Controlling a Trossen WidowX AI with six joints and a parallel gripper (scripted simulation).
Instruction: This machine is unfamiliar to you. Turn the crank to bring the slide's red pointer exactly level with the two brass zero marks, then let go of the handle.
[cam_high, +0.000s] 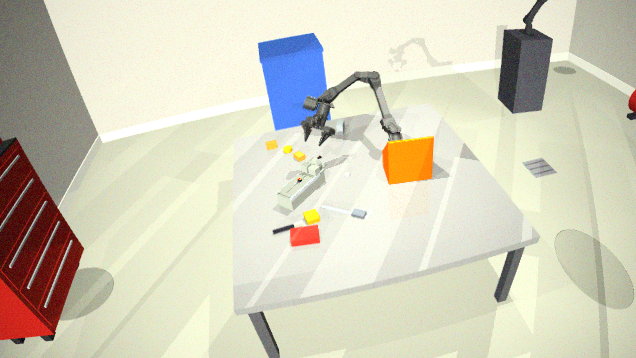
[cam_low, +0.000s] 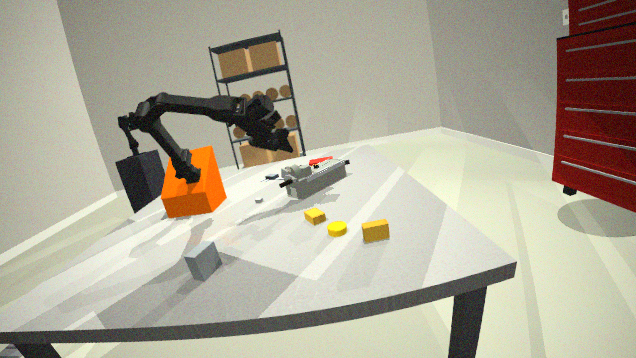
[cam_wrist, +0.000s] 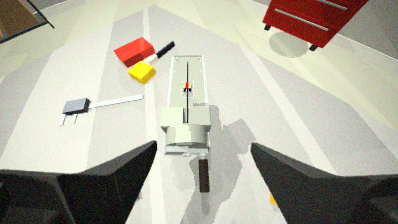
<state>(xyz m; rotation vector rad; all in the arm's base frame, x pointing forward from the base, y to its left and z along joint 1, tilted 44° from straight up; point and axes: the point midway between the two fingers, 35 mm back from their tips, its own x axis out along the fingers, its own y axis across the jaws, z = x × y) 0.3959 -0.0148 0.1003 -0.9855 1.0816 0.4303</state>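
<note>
The dark brown crank handle is 11 cm below my gripper tip, 2 cm to the right of it and 2 cm behind it. From my gripper tip the other things lie so: yellow block (33 cm to the left, 18 cm below, 4 cm ahead); grey cube (39 cm to the right, 17 cm behind, 16 cm below); red pointer (14 cm to the left, 11 cm below, 8 cm ahead).
</note>
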